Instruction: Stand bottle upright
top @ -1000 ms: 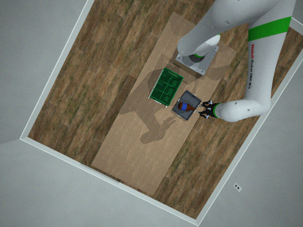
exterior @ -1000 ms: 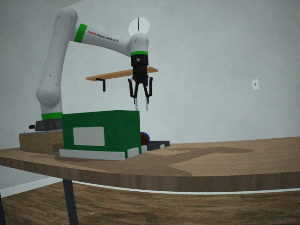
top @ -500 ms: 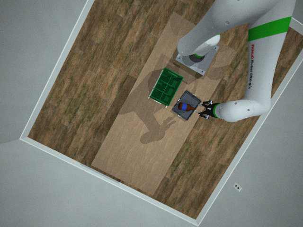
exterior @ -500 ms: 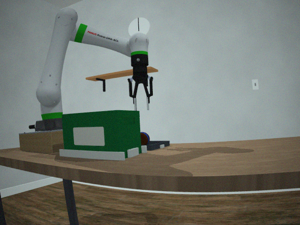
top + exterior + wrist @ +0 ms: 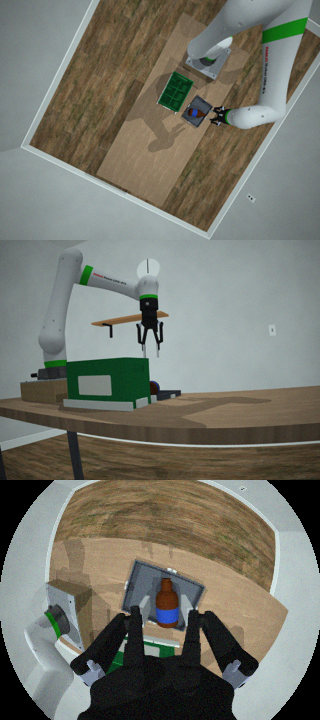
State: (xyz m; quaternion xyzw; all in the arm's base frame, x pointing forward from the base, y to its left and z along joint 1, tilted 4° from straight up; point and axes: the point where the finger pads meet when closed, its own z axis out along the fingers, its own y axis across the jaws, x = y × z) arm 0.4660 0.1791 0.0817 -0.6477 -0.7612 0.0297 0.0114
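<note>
The bottle is 1 cm ahead of my hand, 5 cm to the right of it and 18 cm below it. Round my hand: green crate 8 cm behind, 32 cm to the right, 13 cm below; tray 1 cm behind, 5 cm to the right, 20 cm below.
</note>
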